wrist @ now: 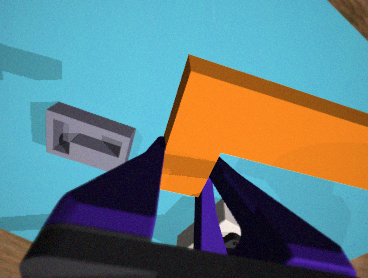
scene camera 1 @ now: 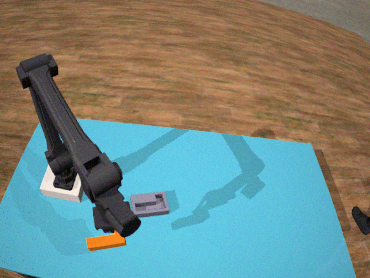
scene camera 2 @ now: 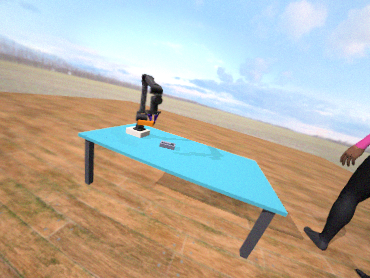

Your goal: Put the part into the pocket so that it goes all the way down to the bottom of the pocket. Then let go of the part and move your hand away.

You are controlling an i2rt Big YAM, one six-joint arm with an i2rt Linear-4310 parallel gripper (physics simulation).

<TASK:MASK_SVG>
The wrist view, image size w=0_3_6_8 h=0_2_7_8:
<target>my gripper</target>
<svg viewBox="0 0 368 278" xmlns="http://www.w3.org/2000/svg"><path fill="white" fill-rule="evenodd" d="M19 265L21 278L359 278L356 277L356 271L340 245L248 181L220 157L214 165L199 197L195 197L193 249L151 242L157 216L165 154L165 137L159 136L144 153L65 193L52 210ZM213 185L235 218L241 231L240 241L229 255L226 251L216 214Z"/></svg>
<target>orange L-shaped part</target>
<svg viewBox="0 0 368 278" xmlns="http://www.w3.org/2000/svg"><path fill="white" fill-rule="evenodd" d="M188 54L163 136L165 137L165 154L160 185L161 190L199 197L221 153L368 190L368 113Z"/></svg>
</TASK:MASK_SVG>
